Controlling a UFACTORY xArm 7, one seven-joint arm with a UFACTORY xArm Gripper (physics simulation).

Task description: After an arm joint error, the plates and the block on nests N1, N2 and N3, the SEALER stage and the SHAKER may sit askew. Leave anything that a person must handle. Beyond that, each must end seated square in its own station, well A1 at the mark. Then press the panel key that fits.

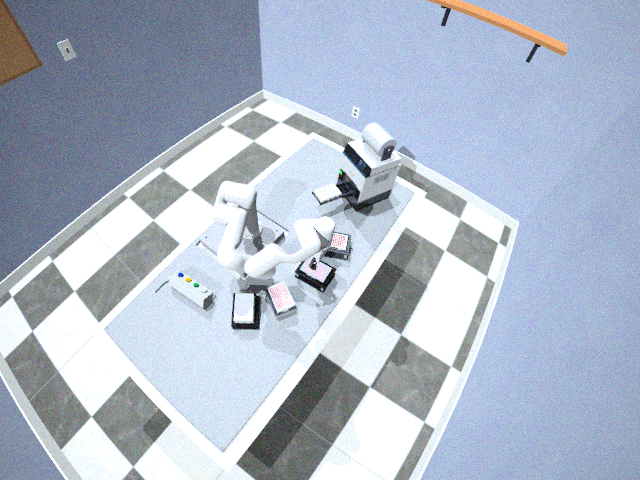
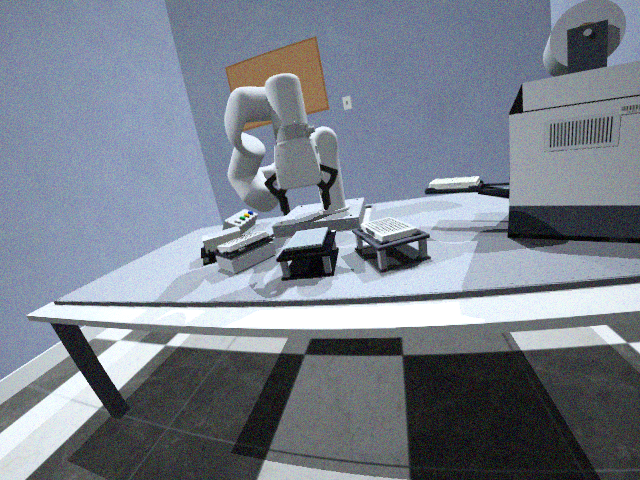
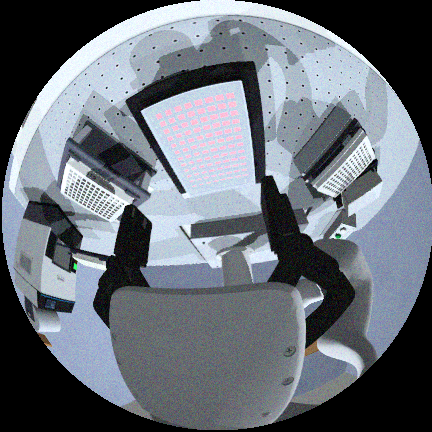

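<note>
My gripper is open and empty, above the middle plate, its fingers apart across it. This pink-welled plate has a pale, film-like top and lies on a black nest. A white plate on the dark grey stand looks slightly turned. Another welled plate is on a light box-like station. A white block sits on a black base. The stage plate is outside the machine. Station labels are unreadable.
The large machine carries a roll on top and shows a green light. The key panel has blue, yellow, green and white keys. Neighbouring stations stand close on both sides of the middle nest.
</note>
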